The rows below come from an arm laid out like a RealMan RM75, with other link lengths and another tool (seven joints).
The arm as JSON. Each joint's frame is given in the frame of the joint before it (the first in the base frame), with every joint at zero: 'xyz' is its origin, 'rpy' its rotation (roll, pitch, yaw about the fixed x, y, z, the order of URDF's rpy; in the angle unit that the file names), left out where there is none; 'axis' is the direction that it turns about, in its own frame. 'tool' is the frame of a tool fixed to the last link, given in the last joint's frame.
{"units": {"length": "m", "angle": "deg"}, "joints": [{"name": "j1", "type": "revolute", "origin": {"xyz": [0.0, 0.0, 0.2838]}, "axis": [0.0, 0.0, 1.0]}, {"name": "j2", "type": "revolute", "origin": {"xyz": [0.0, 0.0, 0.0], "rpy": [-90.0, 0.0, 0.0]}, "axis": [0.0, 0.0, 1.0]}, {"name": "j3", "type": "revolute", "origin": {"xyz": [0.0, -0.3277, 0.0], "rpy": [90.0, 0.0, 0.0]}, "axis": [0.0, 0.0, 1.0]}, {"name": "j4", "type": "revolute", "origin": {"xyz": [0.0, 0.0, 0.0], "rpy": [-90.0, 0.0, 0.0]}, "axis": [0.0, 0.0, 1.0]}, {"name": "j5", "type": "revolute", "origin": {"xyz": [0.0, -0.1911, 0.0], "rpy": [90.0, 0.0, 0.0]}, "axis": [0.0, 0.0, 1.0]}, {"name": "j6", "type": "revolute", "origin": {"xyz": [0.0, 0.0, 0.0], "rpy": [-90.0, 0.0, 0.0]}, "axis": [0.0, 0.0, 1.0]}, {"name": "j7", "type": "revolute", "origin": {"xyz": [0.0, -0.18, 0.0], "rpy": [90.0, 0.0, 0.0]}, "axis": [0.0, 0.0, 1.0]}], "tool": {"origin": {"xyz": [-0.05, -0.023, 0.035], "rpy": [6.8, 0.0, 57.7]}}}
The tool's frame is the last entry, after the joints.
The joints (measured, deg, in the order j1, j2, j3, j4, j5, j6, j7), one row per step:
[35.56 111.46 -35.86 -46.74 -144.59 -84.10 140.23]
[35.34 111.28 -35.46 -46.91 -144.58 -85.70 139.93]
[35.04 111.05 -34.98 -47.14 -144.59 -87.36 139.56]
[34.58 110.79 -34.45 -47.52 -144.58 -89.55 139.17]
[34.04 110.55 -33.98 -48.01 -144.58 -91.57 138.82]
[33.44 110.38 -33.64 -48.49 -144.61 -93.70 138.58]
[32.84 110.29 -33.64 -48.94 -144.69 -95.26 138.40]
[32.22 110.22 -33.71 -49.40 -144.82 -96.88 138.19]
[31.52 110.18 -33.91 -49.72 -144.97 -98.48 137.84]
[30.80 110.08 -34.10 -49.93 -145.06 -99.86 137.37]
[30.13 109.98 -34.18 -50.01 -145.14 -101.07 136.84]
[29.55 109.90 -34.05 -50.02 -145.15 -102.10 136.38]
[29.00 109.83 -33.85 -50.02 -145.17 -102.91 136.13]
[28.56 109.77 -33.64 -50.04 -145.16 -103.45 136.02]
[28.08 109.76 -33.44 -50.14 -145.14 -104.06 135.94]
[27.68 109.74 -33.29 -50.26 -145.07 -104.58 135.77]
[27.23 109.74 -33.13 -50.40 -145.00 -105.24 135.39]
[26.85 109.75 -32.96 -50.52 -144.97 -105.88 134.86]
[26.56 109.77 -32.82 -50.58 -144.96 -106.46 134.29]
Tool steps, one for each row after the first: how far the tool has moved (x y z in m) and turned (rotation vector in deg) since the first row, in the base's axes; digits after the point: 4 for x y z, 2 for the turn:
[-0.0003 -0.0046 -0.0001 -0.94 0.63 0.02]
[0.0000 -0.0096 0.0006 -1.83 1.23 0.04]
[0.0005 -0.0166 0.0014 -3.01 2.02 0.01]
[0.0016 -0.0236 0.0028 -4.01 2.66 -0.06]
[0.0027 -0.0318 0.0030 -5.25 3.38 -0.26]
[0.0044 -0.0391 0.0027 -6.33 3.71 -0.46]
[0.0061 -0.0470 0.0019 -7.55 4.00 -0.65]
[0.0083 -0.0559 0.0002 -8.98 4.30 -0.84]
[0.0108 -0.0644 -0.0009 -10.22 4.55 -0.97]
[0.0133 -0.0723 -0.0019 -11.31 4.86 -1.09]
[0.0152 -0.0789 -0.0025 -12.08 5.33 -1.25]
[0.0174 -0.0848 -0.0026 -12.58 5.78 -1.60]
[0.0194 -0.0890 -0.0024 -12.80 6.14 -1.96]
[0.0212 -0.0936 -0.0023 -13.06 6.54 -2.34]
[0.0224 -0.0973 -0.0021 -13.26 6.86 -2.50]
[0.0233 -0.1016 -0.0022 -13.59 7.21 -2.50]
[0.0237 -0.1055 -0.0023 -13.94 7.51 -2.31]
[0.0237 -0.1088 -0.0028 -14.32 7.79 -2.02]

